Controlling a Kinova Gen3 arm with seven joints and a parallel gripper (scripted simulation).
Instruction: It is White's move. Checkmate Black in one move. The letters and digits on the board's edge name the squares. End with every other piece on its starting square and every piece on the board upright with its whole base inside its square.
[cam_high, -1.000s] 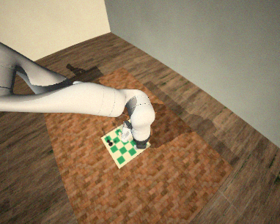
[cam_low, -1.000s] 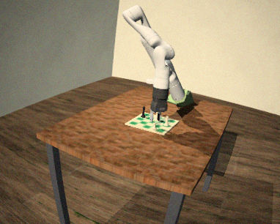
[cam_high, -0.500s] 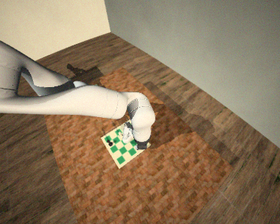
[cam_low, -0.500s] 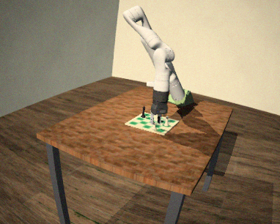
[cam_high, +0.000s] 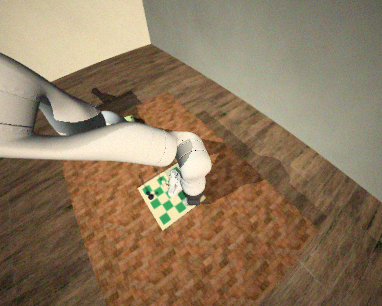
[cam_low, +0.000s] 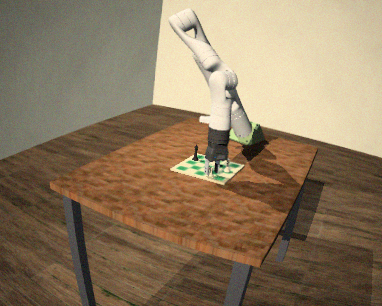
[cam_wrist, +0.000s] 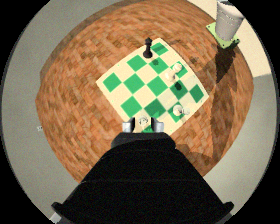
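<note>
My gripper is now 80 mm past the chessboard, 30 mm to the left of it and 30 mm above it. From my hand the other things lie so: black piece (130 mm behind, 100 mm to the right).
</note>
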